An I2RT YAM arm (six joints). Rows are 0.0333 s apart.
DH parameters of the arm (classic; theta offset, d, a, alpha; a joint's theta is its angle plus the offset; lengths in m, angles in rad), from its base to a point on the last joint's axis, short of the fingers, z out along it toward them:
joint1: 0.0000 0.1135 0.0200 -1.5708
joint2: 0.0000 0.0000 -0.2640 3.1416
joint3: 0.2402 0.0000 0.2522 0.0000
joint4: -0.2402 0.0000 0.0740 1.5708
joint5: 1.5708 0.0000 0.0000 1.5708
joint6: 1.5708 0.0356 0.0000 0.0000
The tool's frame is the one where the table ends.
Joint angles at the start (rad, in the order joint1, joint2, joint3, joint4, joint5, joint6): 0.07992 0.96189 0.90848 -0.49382 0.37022 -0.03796
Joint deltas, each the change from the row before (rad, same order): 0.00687 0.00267 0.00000 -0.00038 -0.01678 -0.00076; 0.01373 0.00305 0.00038 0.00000 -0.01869 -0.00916; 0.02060 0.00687 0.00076 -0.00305 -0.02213 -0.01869; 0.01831 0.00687 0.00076 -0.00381 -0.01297 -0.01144; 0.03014 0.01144 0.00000 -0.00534 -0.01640 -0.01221; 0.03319 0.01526 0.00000 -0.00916 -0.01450 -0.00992; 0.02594 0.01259 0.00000 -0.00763 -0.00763 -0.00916; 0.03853 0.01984 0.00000 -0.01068 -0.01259 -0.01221; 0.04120 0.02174 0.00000 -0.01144 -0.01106 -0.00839; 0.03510 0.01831 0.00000 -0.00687 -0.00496 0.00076; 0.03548 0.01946 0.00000 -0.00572 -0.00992 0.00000
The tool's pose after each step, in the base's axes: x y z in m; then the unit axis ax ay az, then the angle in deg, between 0 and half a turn. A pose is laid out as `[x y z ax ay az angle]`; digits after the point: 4 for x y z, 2 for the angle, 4 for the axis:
[0.2093 0.0058 0.3205 0.0364 0.9861 -0.1621 122.06]
[0.2100 0.0094 0.3199 0.0196 0.9882 -0.1518 122.09]
[0.2111 0.0147 0.3184 -0.0070 0.9901 -0.1405 122.51]
[0.2121 0.0191 0.3170 -0.0263 0.9908 -0.1325 122.98]
[0.2134 0.0264 0.3142 -0.0534 0.9913 -0.1200 123.76]
[0.2148 0.0345 0.3103 -0.0808 0.9909 -0.1075 124.96]
[0.2158 0.0408 0.3071 -0.1019 0.9897 -0.1001 126.00]
[0.2170 0.0503 0.3021 -0.1327 0.9872 -0.0886 127.59]
[0.2178 0.0606 0.2966 -0.1623 0.9837 -0.0769 129.32]
[0.2182 0.0693 0.2922 -0.1822 0.9809 -0.0675 130.61]
[0.2183 0.0785 0.2876 -0.2036 0.9774 -0.0563 131.94]

